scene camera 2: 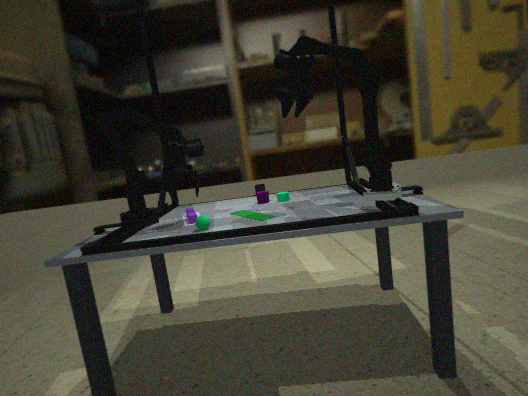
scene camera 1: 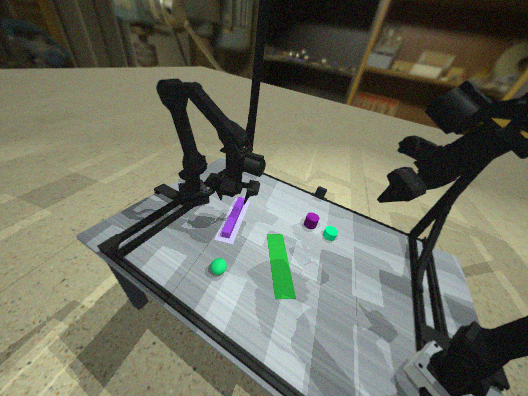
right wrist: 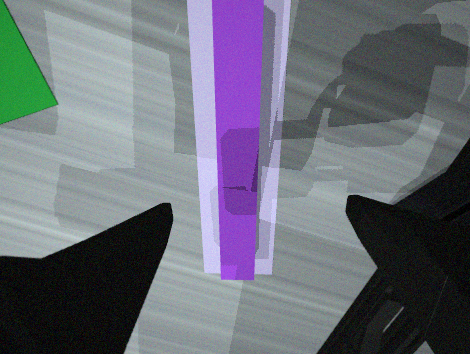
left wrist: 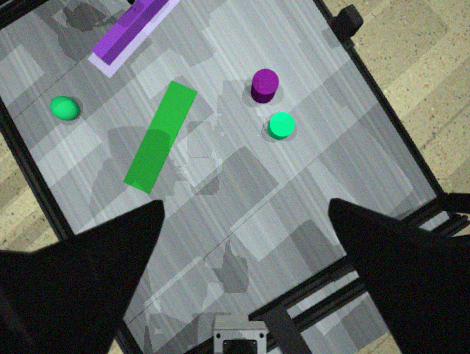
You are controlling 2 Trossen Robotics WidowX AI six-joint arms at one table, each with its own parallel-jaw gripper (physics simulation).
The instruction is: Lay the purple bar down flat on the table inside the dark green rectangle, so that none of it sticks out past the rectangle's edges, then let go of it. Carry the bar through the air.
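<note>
The purple bar lies flat on a pale lilac rectangle. The green rectangle is bare, apart from the bar. My right gripper is open, low over the bar's far end in scene camera 1. In the right wrist view its fingertips stand on either side of the bar, not touching it. My left gripper is open and empty, high above the table.
A dark purple cylinder and a teal cylinder stand beyond the green rectangle in scene camera 1. A green ball lies nearer the front. Black rails run along the table's edges.
</note>
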